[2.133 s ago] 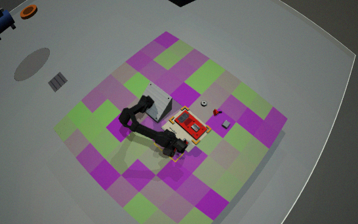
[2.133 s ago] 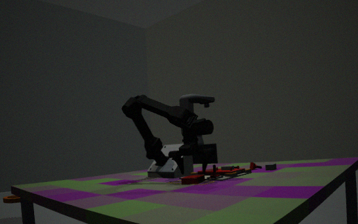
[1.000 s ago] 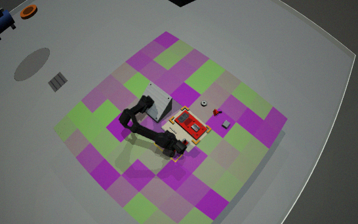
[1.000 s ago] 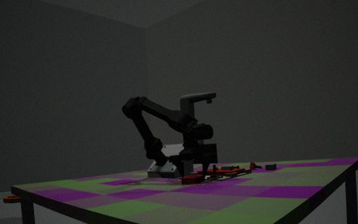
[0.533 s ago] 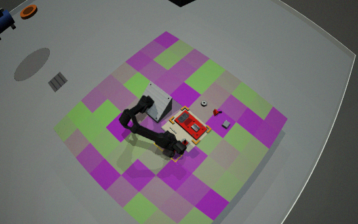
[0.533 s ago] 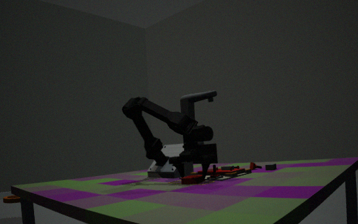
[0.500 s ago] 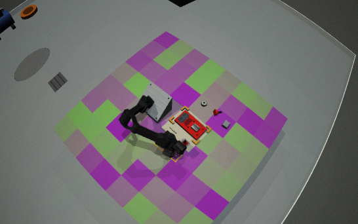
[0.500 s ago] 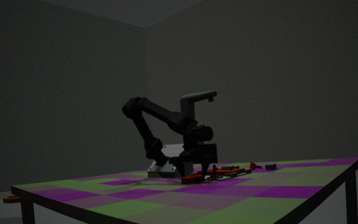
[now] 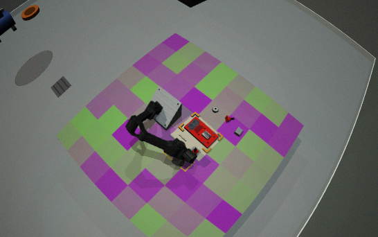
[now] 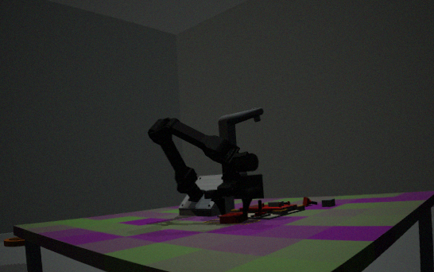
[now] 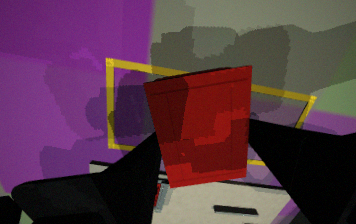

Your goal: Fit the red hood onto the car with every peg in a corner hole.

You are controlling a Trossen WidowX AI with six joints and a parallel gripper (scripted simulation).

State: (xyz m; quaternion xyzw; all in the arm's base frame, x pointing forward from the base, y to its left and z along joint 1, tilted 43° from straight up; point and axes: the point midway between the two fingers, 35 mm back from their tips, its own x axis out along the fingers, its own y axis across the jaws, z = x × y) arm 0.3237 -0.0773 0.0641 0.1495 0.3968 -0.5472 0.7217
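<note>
The grey engine block lies 220 mm to the left of my gripper tip, 10 mm ahead of it and 10 mm above it. Also, from my gripper tip: red hood: 10 mm above; then beige jig: 190 mm to the left, 30 mm behind.
</note>
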